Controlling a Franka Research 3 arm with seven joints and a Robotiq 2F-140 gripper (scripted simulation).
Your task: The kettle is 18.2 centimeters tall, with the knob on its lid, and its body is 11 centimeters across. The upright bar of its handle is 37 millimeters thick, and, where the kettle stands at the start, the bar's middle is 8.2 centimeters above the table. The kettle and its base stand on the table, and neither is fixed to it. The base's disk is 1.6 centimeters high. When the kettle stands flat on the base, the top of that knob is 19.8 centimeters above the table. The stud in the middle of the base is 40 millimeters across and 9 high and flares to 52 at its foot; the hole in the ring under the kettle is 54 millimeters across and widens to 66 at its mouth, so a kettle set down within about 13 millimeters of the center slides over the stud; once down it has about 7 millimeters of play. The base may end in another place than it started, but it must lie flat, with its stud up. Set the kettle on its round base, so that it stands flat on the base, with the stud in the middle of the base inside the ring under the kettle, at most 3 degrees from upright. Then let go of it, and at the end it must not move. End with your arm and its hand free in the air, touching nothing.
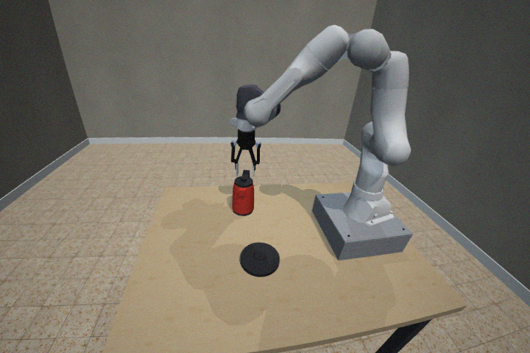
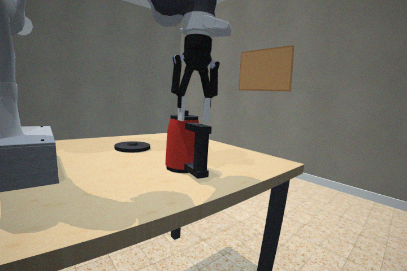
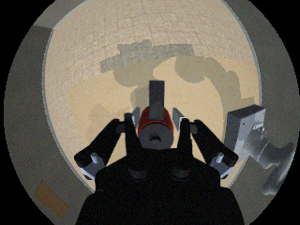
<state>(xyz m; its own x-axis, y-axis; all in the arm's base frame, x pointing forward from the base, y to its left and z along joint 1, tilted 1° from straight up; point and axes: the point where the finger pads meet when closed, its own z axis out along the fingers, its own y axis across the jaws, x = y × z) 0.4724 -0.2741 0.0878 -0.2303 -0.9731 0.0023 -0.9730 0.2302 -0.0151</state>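
Now: hand 10 cm above the red kettle, 3 cm to the right of it and 1 cm short of it. Round my hand: round black base: 37 cm to the left, 17 cm below, 1 cm behind.
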